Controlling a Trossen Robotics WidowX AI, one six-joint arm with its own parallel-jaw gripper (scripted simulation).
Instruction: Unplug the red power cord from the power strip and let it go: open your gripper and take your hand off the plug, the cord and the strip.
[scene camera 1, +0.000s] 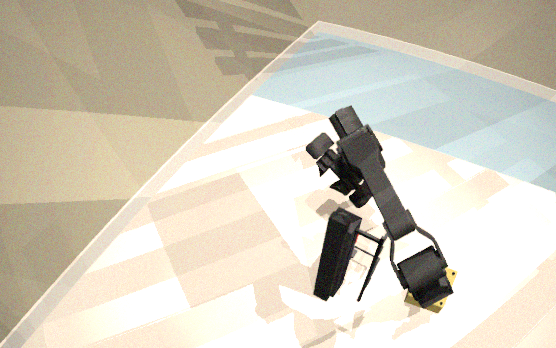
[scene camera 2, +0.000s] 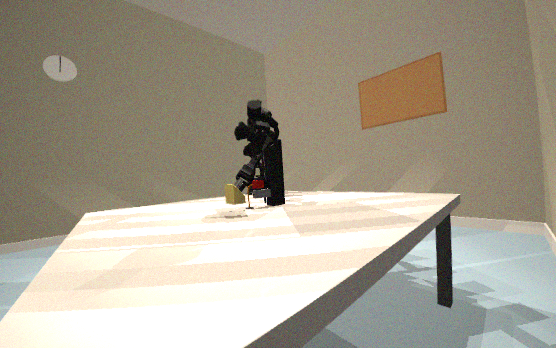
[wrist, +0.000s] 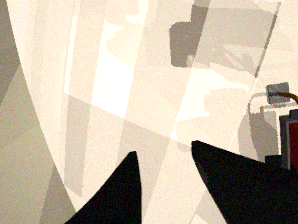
Labels:
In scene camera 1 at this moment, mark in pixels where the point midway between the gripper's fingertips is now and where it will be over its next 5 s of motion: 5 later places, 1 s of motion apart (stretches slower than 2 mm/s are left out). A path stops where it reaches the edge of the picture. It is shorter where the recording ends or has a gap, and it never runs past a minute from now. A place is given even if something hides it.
My gripper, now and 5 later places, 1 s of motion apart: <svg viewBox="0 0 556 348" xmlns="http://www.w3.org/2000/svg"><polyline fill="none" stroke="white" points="325,180 355,227 351,236 353,234 361,221 370,207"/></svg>

